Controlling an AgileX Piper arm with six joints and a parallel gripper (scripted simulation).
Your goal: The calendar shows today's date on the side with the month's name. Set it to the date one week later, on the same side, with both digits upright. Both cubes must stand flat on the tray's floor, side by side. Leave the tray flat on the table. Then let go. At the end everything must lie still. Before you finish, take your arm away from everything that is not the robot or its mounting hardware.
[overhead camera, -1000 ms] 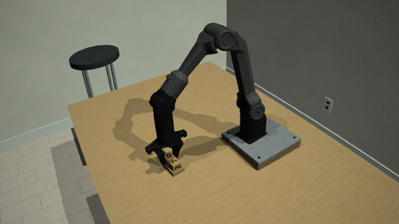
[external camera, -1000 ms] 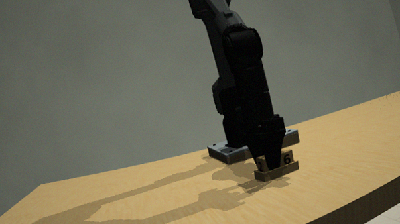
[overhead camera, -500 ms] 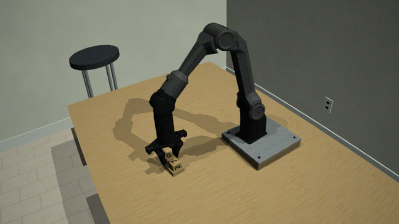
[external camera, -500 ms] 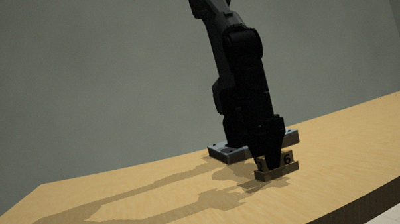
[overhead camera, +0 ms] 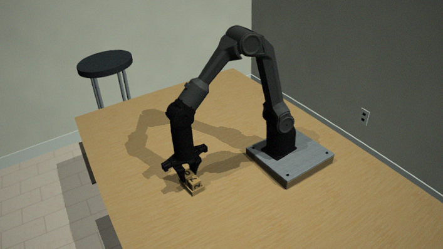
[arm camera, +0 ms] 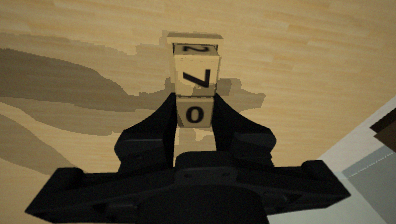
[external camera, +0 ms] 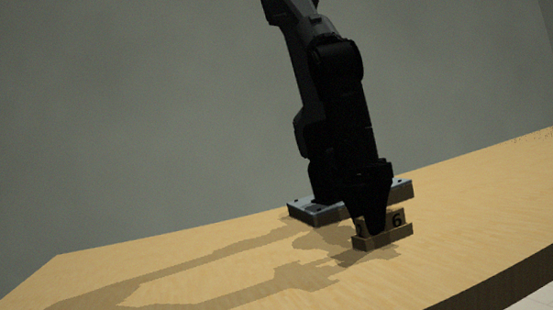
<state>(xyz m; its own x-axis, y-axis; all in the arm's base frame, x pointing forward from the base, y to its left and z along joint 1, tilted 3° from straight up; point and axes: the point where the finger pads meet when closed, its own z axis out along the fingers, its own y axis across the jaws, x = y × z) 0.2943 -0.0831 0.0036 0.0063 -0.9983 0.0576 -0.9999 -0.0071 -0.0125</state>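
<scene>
Now: the small wooden tray 2 cm to the left of my hand and 2 cm below it.
</scene>
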